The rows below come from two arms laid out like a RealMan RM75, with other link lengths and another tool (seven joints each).
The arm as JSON. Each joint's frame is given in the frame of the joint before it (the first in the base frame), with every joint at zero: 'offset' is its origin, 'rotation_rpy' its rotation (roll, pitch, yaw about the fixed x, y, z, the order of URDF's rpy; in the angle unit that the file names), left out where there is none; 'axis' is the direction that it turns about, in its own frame. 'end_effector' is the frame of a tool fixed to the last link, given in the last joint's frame.
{
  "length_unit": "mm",
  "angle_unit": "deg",
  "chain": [
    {
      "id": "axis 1",
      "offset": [
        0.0,
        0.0,
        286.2
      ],
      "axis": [
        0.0,
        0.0,
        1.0
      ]
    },
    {
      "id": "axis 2",
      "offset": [
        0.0,
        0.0,
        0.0
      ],
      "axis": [
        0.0,
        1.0,
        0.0
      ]
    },
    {
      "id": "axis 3",
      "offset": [
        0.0,
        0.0,
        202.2
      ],
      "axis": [
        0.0,
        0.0,
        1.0
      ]
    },
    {
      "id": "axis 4",
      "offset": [
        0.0,
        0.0,
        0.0
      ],
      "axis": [
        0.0,
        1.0,
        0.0
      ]
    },
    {
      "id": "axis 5",
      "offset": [
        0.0,
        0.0,
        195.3
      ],
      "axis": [
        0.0,
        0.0,
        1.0
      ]
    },
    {
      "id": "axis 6",
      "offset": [
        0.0,
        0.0,
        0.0
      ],
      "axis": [
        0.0,
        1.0,
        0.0
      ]
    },
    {
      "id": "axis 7",
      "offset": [
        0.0,
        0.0,
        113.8
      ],
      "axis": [
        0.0,
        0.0,
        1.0
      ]
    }
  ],
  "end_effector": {
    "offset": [
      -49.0,
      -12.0,
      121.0
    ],
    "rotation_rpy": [
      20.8,
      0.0,
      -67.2
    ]
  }
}
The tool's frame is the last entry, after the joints.
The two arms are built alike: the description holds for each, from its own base.
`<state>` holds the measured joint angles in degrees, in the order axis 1, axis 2, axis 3, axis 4, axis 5, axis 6, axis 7, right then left.
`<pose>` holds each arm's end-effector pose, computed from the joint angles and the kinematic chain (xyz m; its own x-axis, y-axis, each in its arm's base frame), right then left.
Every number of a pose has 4 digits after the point.
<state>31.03 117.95 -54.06 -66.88 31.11 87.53 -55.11 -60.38 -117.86 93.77 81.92 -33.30 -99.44 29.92</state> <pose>0.2311 0.3848 0.0405 0.8512 0.3176 0.4178 0.4953 -0.7494 -0.4395 -0.0894 0.3272 -0.0012 0.3165 0.9447 0.0860 0.5775 -0.1200 -0.8075</pose>
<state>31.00 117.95 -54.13 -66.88 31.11 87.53 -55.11 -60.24 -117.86 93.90 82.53 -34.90 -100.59 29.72</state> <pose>0.2312 0.3846 0.0403 0.8510 0.3180 0.4179 0.4956 -0.7497 -0.4385 -0.0885 0.3195 -0.0030 0.3088 0.9493 0.0596 0.5821 -0.1390 -0.8011</pose>
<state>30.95 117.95 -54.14 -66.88 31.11 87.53 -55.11 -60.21 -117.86 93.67 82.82 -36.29 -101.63 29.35</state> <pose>0.2316 0.3844 0.0403 0.8512 0.3174 0.4180 0.4950 -0.7502 -0.4384 -0.0879 0.3130 -0.0040 0.2947 0.9547 0.0402 0.5893 -0.1484 -0.7942</pose>
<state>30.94 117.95 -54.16 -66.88 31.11 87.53 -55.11 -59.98 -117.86 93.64 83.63 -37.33 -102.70 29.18</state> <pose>0.2316 0.3843 0.0402 0.8511 0.3175 0.4180 0.4951 -0.7503 -0.4381 -0.0872 0.3073 -0.0040 0.2904 0.9566 0.0225 0.5922 -0.1612 -0.7895</pose>
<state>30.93 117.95 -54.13 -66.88 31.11 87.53 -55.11 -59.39 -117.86 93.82 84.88 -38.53 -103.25 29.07</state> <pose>0.2317 0.3843 0.0403 0.8514 0.3170 0.4179 0.4947 -0.7503 -0.4385 -0.0854 0.3019 -0.0052 0.2927 0.9562 0.0083 0.6007 -0.1772 -0.7796</pose>
